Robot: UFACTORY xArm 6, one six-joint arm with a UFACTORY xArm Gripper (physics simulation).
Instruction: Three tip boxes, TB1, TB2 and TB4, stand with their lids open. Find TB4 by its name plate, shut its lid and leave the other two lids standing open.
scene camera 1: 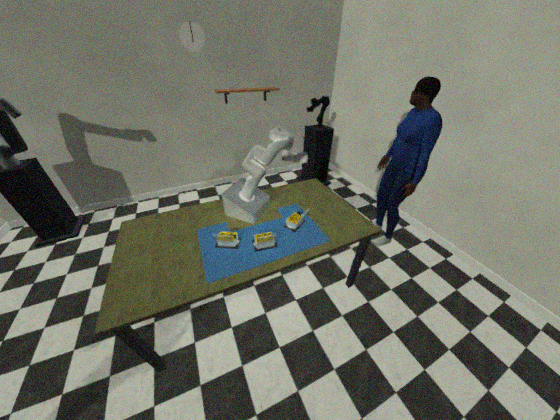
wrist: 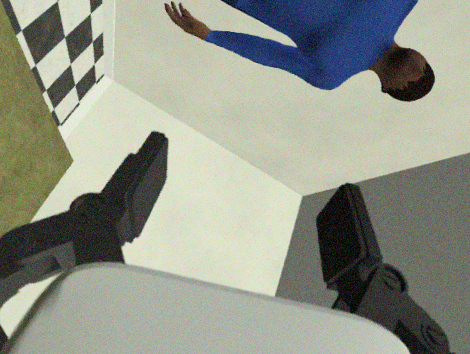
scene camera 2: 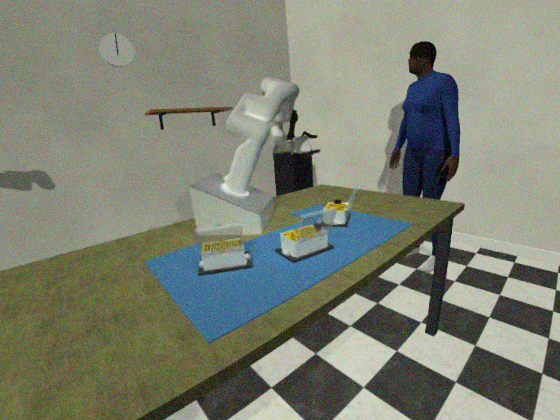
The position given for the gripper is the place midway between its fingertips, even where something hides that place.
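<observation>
A blue mat [scene camera 2: 216, 304] is visible, and scene camera 1 [scene camera 1: 219, 263] shows the mat too. A clear lid [scene camera 2: 218, 239] can also be seen, as can the gripper [wrist: 250, 179].
</observation>
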